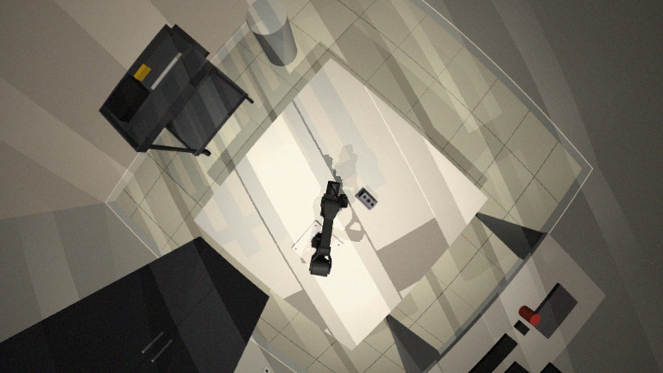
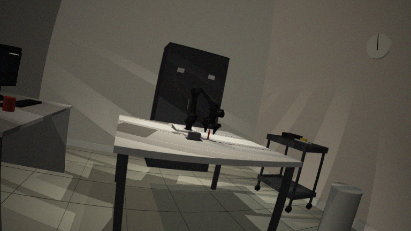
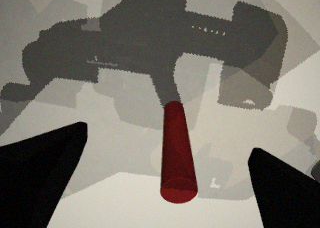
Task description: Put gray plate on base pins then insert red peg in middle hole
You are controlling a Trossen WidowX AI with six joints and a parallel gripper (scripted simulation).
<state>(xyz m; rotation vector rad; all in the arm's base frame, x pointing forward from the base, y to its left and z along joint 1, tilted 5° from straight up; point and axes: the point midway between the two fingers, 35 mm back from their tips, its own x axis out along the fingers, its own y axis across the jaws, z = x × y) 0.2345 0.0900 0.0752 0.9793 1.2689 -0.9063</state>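
Now: gripper tip 190 mm to the left of the gray plate and 100 mm short of it. Also, from my gripper tip: red peg (10 mm below); dark base (190 mm to the right, 100 mm ahead, 40 mm below).
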